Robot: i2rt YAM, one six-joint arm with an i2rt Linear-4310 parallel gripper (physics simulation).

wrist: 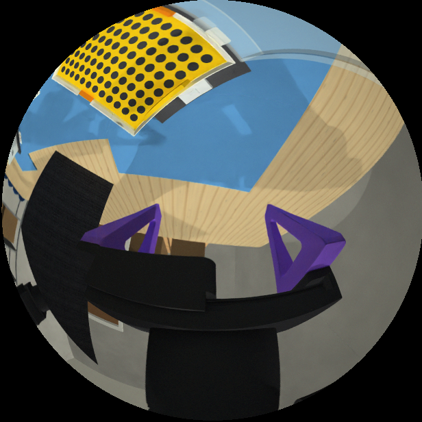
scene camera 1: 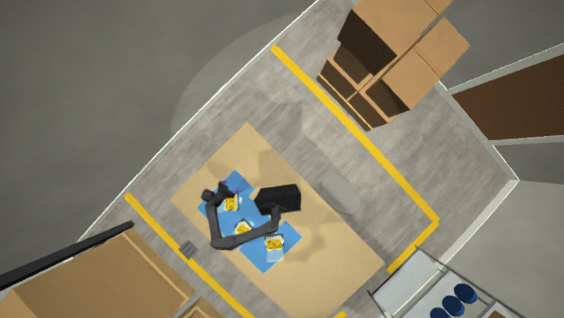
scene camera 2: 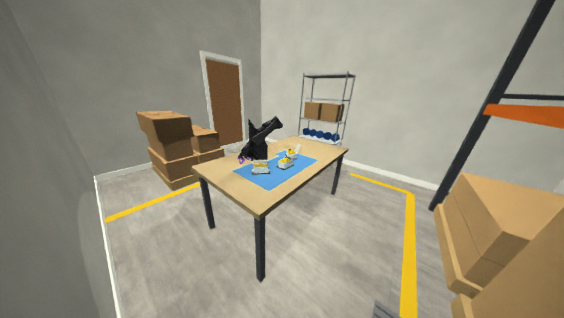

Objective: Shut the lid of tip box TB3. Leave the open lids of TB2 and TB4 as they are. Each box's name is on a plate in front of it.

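Pixels of known places: gripper, between the fingertips: [scene camera 1: 231, 184] [scene camera 2: 244, 161]; arm's base, origin of its link: [scene camera 1: 274, 207] [scene camera 2: 258, 132].
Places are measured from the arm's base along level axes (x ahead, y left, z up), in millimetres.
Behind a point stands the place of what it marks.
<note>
The nearest tip box [scene camera 1: 231, 203] [scene camera 2: 260, 167] {x 381, y -166, z -192 mm} [wrist: 145, 60] has a yellow rack with dark holes. Its clear lid [wrist: 310, 54] is open, leaning away at the top of the wrist view. A middle box [scene camera 1: 243, 228] [scene camera 2: 285, 162] {x 405, y 70, z -189 mm} and a far box [scene camera 1: 274, 243] {x 169, y 306, z -208 mm} [scene camera 2: 291, 153] {x 209, y 287, z -208 mm} also show yellow racks. The far box's lid [scene camera 1: 274, 256] {x 204, y 378, z -164 mm} [scene camera 2: 298, 148] {x 210, y 379, z -165 mm} stands open; the middle box's lid is unclear. No name plate is readable, so I cannot tell which box is TB3. My gripper [scene camera 1: 229, 187] {x 237, y -253, z -178 mm} [scene camera 2: 244, 160] {x 237, y -253, z -178 mm} [wrist: 212, 209] is open and empty, above the table beside the nearest box.
The boxes stand on a blue mat [scene camera 1: 263, 262] {x 341, y 436, z -265 mm} [scene camera 2: 270, 183] {x 535, y -158, z -265 mm} on the wooden table [scene camera 1: 320, 270] {x -45, y 721, z -268 mm} [scene camera 2: 220, 182] {x 330, y -480, z -268 mm}. The black arm base [scene camera 1: 280, 199] {x -66, y -49, z 88 mm} [wrist: 65, 215] stands at the mat's edge, and the arm arches over the boxes. Cardboard boxes [scene camera 2: 167, 135] and a shelf rack [scene camera 2: 327, 76] stand beyond the table.
</note>
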